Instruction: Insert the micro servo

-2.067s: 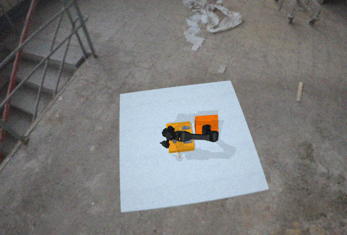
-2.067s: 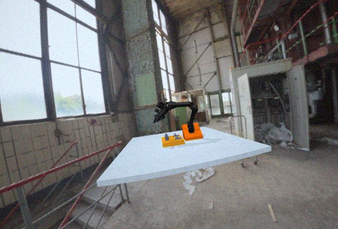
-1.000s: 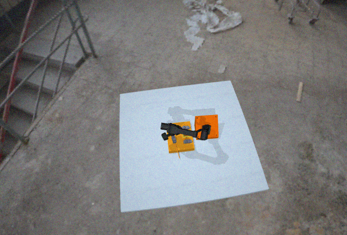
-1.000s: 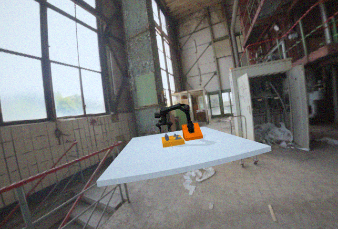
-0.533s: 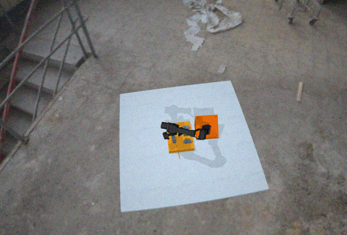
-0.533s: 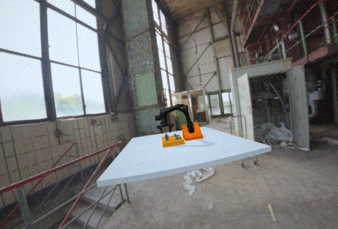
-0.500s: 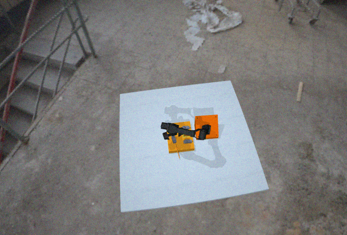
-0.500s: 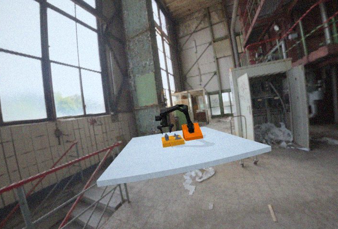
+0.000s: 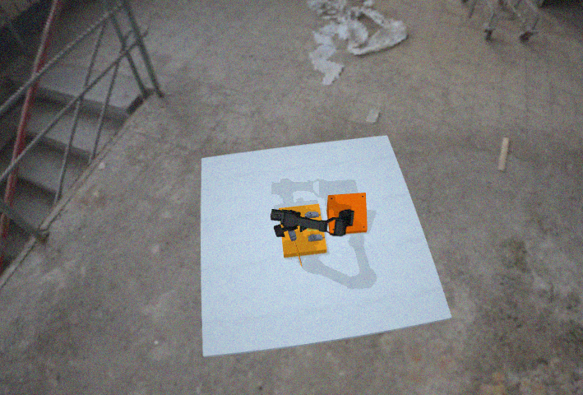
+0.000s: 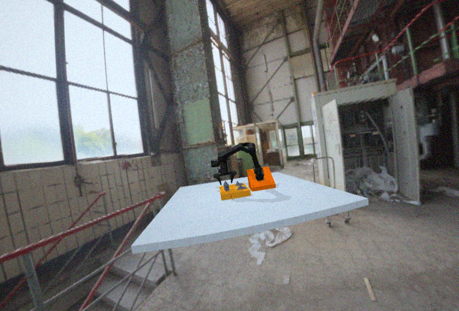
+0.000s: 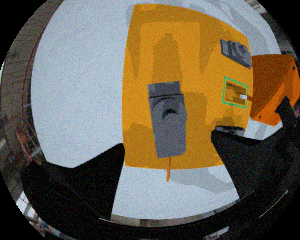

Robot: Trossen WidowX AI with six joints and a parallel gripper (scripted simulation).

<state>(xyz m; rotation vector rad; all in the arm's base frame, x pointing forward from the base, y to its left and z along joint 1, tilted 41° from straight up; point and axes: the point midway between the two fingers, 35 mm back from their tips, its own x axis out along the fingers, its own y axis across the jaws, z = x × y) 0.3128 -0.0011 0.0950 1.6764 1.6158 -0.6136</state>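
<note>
The deck is 8 cm below my gripper tip, 6 cm to the right of it and 2 cm behind it.
</note>
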